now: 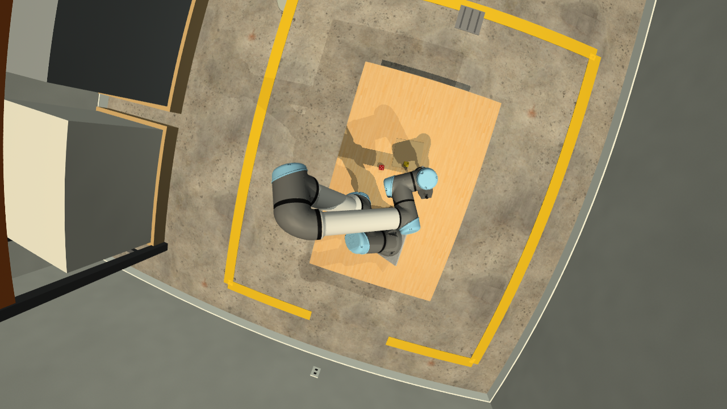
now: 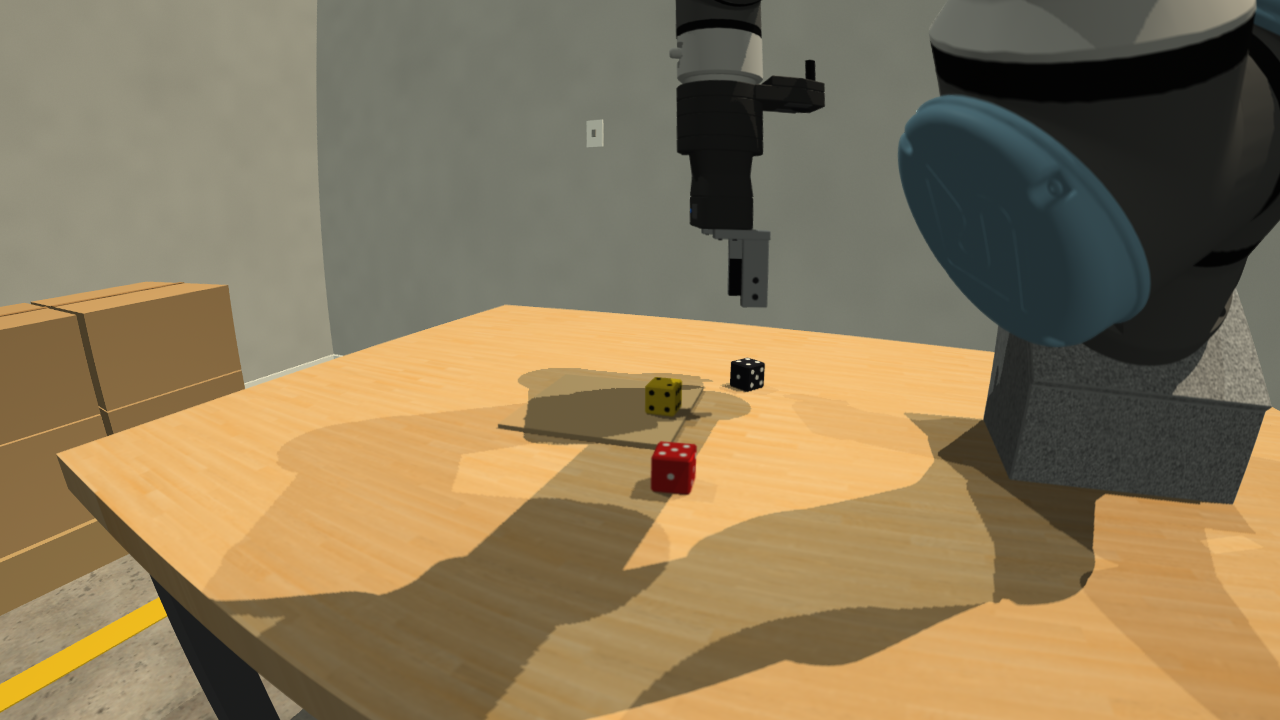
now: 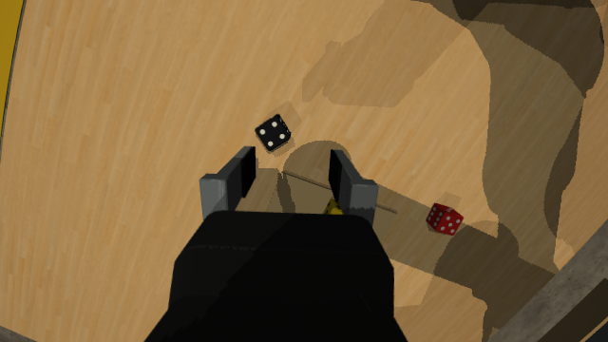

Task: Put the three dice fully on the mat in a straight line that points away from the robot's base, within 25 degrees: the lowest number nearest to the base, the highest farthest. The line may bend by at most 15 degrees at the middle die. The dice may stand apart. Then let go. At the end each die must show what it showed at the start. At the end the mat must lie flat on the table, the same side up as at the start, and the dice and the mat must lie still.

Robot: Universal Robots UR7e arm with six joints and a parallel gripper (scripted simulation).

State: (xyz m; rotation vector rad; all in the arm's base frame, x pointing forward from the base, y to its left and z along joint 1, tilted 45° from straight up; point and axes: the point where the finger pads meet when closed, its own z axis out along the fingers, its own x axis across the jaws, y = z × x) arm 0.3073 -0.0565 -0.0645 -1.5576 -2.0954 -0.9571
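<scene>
Now: the black die 9 cm below my hand and 2 cm to the right of it. The rest, counted from my hand: tan mat 11 cm ahead, 10 cm below, 7 cm to the left; then red die 19 cm to the left, 9 cm below, 2 cm ahead; then yellow die 9 cm below, 7 cm to the left, 6 cm ahead.
</scene>
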